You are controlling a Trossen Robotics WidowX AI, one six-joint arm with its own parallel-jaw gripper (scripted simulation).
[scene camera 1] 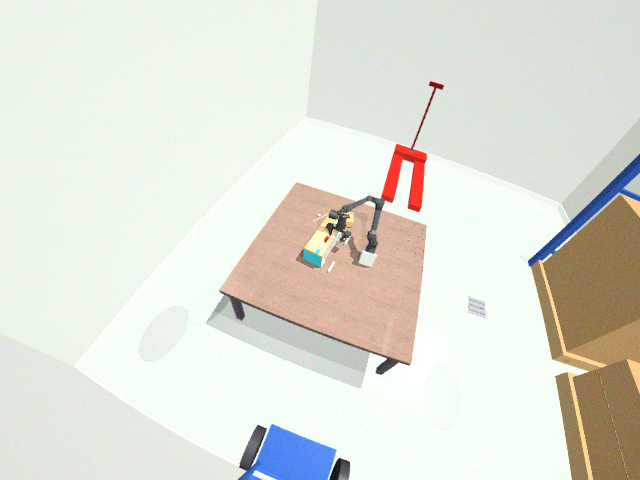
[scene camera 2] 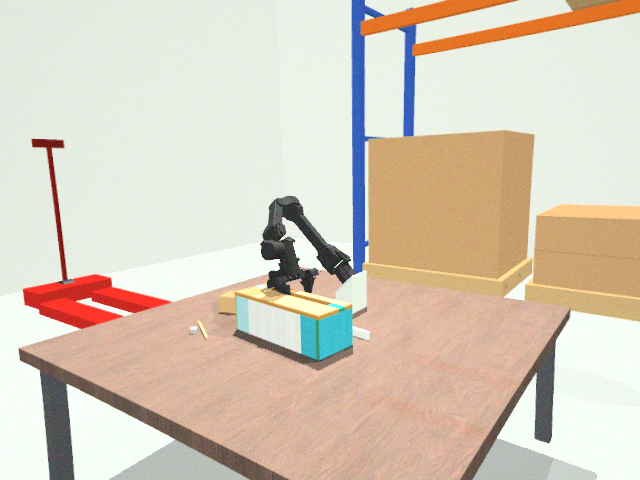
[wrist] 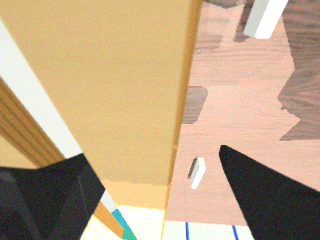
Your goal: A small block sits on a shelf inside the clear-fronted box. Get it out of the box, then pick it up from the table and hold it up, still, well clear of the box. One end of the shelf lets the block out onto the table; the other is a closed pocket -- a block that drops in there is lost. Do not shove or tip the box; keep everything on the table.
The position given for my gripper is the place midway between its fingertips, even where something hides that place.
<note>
In view: my gripper (scene camera 2: 300, 303) and a box (scene camera 2: 315, 326).
The box also shows in scene camera 1 (scene camera 1: 316, 250) and in the wrist view (wrist: 114, 87). My gripper shows as well in the wrist view (wrist: 171, 145).
</note>
